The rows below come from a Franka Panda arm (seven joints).
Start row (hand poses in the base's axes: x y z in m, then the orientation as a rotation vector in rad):
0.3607, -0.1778, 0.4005, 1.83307, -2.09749, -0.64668
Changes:
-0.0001, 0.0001, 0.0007, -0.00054, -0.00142, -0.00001
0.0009, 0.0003, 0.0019, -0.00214, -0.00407, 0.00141
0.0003, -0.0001, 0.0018, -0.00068, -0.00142, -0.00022
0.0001, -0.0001, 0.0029, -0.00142, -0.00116, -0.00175
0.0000, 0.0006, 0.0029, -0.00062, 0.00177, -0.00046
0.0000, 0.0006, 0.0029, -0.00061, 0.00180, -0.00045
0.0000, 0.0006, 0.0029, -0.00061, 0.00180, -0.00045
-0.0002, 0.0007, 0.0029, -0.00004, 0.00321, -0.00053
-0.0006, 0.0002, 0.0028, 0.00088, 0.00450, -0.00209
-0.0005, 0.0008, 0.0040, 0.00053, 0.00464, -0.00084
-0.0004, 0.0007, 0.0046, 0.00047, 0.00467, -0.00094
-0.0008, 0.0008, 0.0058, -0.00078, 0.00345, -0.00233
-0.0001, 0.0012, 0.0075, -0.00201, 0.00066, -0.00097
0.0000, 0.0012, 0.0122, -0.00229, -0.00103, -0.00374
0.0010, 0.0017, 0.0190, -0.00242, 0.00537, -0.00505
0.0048, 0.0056, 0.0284, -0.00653, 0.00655, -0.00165
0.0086, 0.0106, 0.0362, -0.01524, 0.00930, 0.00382
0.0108, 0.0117, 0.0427, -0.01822, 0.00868, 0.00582
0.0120, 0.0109, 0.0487, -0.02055, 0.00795, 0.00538
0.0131, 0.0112, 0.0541, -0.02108, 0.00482, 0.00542
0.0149, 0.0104, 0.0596, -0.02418, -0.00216, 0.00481
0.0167, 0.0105, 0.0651, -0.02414, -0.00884, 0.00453
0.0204, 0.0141, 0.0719, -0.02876, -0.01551, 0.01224
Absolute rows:
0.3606, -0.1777, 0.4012, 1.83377, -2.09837, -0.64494
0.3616, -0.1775, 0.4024, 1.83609, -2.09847, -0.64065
0.3610, -0.1779, 0.4023, 1.83349, -2.09858, -0.64483
0.3608, -0.1779, 0.4034, 1.83149, -2.09998, -0.64454
0.3607, -0.1772, 0.4034, 1.83108, -2.09682, -0.64746
0.3607, -0.1772, 0.4034, 1.83107, -2.09679, -0.64749
0.3607, -0.1772, 0.4034, 1.83107, -2.09679, -0.64749
0.3605, -0.1771, 0.4034, 1.83031, -2.09601, -0.64928
0.3601, -0.1776, 0.4033, 1.82844, -2.09688, -0.65174
0.3602, -0.1770, 0.4045, 1.82933, -2.09546, -0.65114
0.3603, -0.1771, 0.4051, 1.82918, -2.09555, -0.65111
0.3599, -0.1770, 0.4063, 1.82807, -2.09771, -0.64904
0.3606, -0.1766, 0.4080, 1.83064, -2.09799, -0.64509
0.3607, -0.1766, 0.4127, 1.82908, -2.10194, -0.64412
0.3617, -0.1761, 0.4195, 1.82332, -2.09925, -0.64930
0.3655, -0.1722, 0.4289, 1.82350, -2.09473, -0.64462
0.3693, -0.1672, 0.4367, 1.82205, -2.08681, -0.63533
0.3715, -0.1661, 0.4432, 1.82275, -2.08494, -0.63091
0.3727, -0.1669, 0.4492, 1.82161, -2.08573, -0.62775
0.3738, -0.1666, 0.4546, 1.82354, -2.08762, -0.62468
0.3756, -0.1674, 0.4601, 1.82615, -2.09245, -0.61575
0.3774, -0.1673, 0.4656, 1.83053, -2.09692, -0.61059
0.3811, -0.1637, 0.4724, 1.83979, -2.09270, -0.59809

